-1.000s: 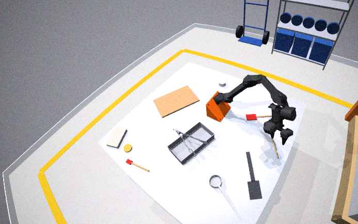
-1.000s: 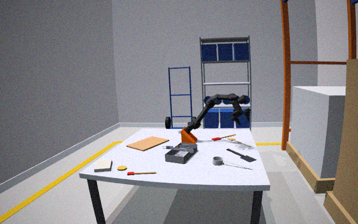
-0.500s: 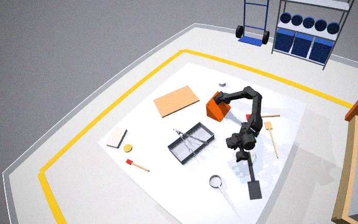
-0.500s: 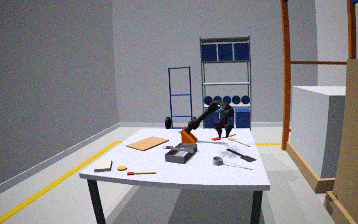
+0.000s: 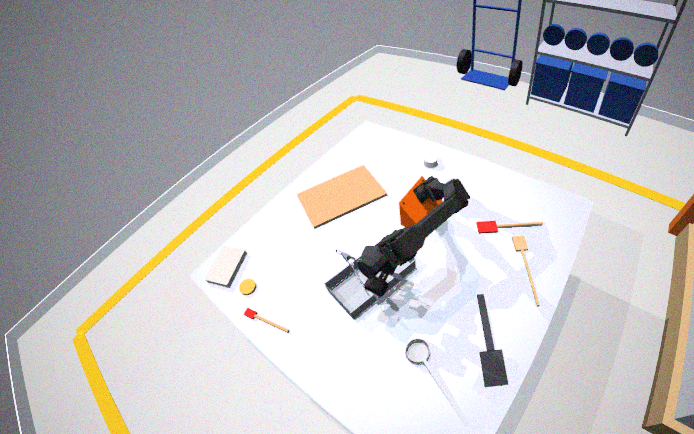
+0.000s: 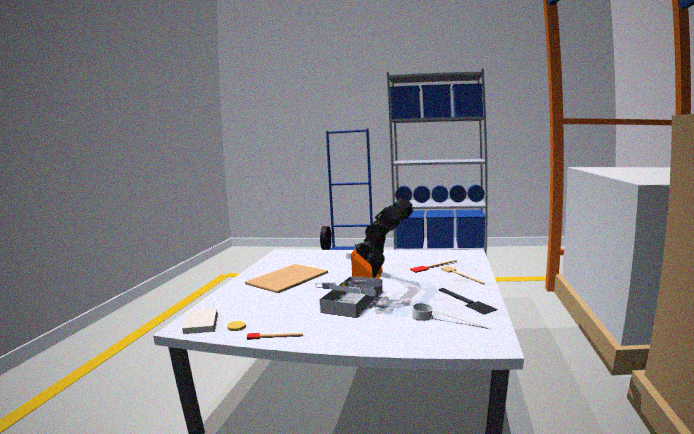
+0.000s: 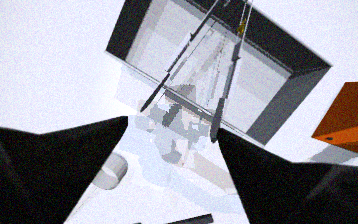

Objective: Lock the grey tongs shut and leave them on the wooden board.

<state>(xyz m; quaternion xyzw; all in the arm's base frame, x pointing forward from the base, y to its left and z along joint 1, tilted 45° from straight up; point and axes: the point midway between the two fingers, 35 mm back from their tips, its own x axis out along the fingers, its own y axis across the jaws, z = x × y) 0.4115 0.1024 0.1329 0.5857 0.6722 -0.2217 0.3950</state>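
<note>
Now: the grey roasting tin 20 mm behind my gripper tip, 100 mm to the right of it and 100 mm below it. From my gripper tip the other things lie so: yellow disc: 330 mm ahead, 450 mm to the right, 120 mm below; red spatula: 540 mm behind, 170 mm to the left, 120 mm below; dark turner: 80 mm behind, 370 mm to the left, 130 mm below.
</note>
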